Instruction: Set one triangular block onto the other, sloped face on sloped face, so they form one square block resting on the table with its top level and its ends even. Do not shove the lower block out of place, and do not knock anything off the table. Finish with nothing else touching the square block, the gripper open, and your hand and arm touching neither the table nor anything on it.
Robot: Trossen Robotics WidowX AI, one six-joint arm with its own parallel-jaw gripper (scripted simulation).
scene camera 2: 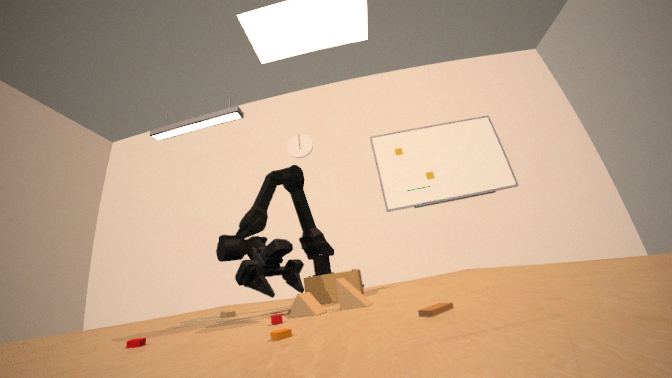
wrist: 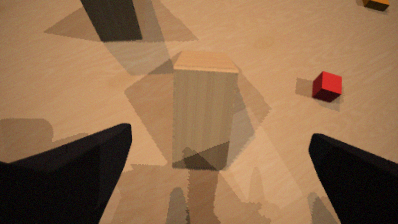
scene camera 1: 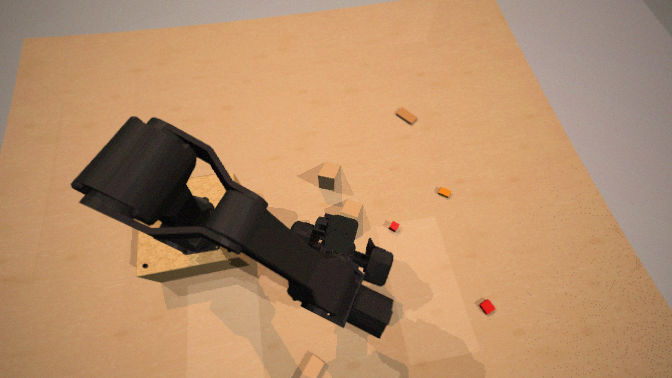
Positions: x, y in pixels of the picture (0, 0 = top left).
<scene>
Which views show my gripper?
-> Scene camera 2, the wrist view and scene camera 1: all of them.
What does my gripper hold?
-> Nothing.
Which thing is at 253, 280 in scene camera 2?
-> My gripper.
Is my gripper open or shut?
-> Open.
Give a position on a red cube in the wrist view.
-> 327, 87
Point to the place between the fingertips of my gripper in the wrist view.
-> At 222, 137
</scene>
